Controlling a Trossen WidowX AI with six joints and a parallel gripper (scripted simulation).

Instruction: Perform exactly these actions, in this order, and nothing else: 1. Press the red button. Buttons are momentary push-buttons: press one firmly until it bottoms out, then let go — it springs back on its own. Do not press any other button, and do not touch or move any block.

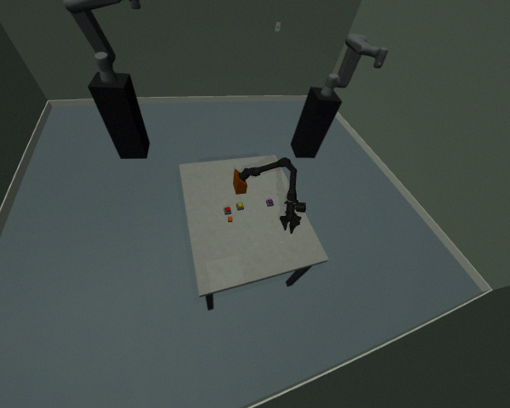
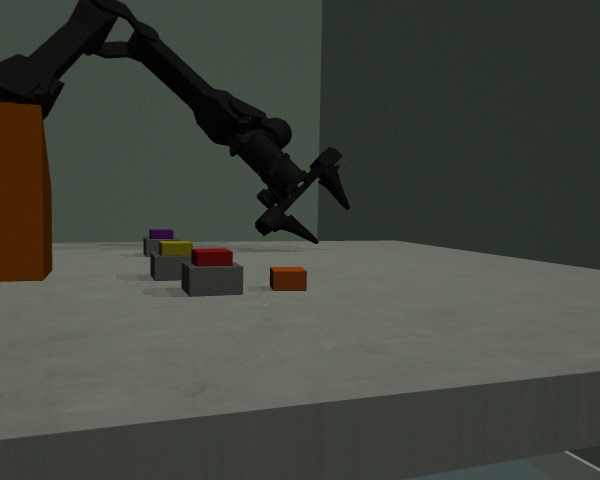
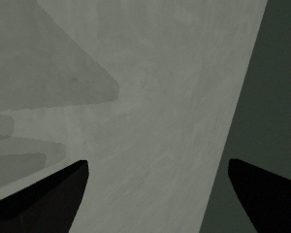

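The red button lies 230 mm behind my gripper tip, 410 mm to the right of it and 10 mm below it. Round my gripper tip: orange block 160 mm behind, 400 mm to the right, 30 mm below; purple button 290 mm behind, 70 mm to the right, 10 mm below; yellow button 260 mm behind, 320 mm to the right, 10 mm below.
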